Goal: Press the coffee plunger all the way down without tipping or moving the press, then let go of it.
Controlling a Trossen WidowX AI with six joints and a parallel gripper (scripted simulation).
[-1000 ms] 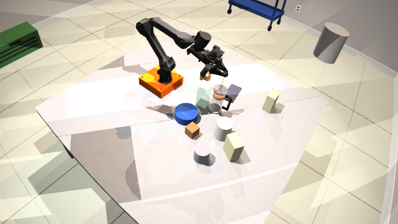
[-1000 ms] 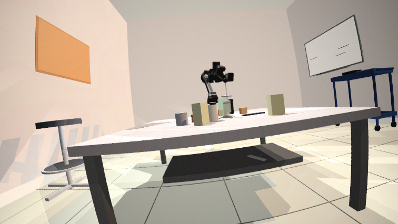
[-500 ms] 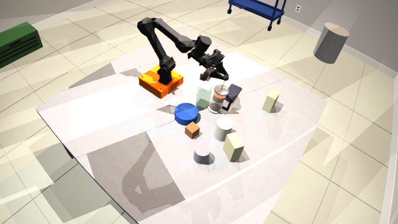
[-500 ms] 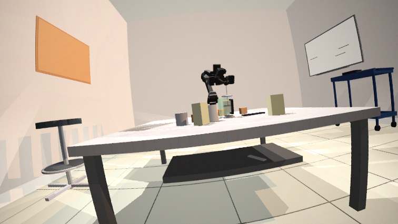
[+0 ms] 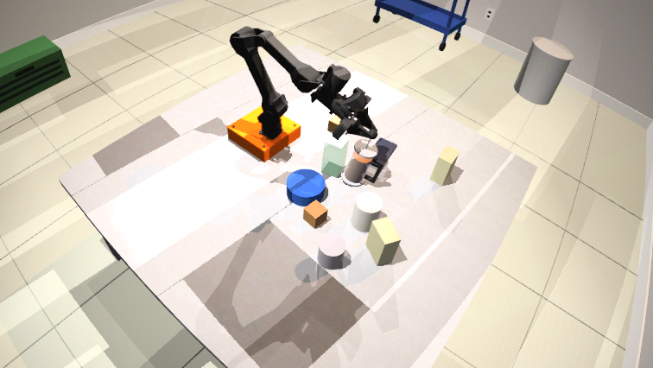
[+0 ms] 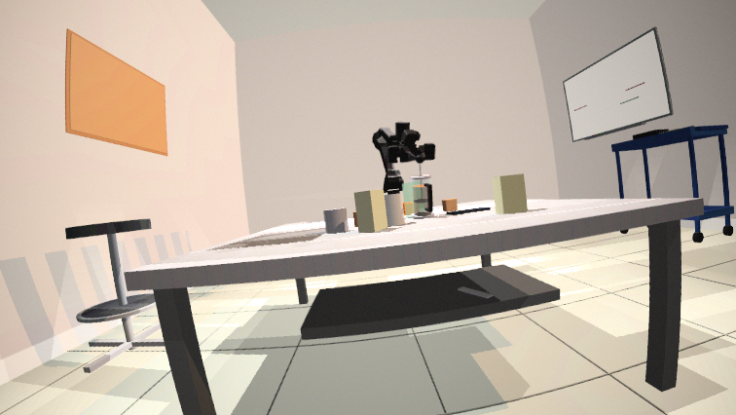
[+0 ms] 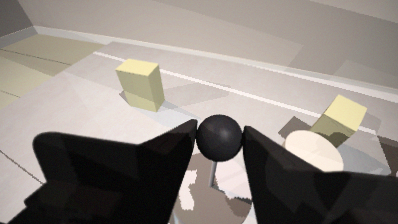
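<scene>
The coffee press lies 10 mm behind my gripper tip and 110 mm below it. Round my gripper tip: dark flat slab 10 mm behind, 170 mm to the left, 210 mm below; then pale green box 120 mm behind, 140 mm below; then blue disc 140 mm behind, 140 mm to the right, 190 mm below.
</scene>
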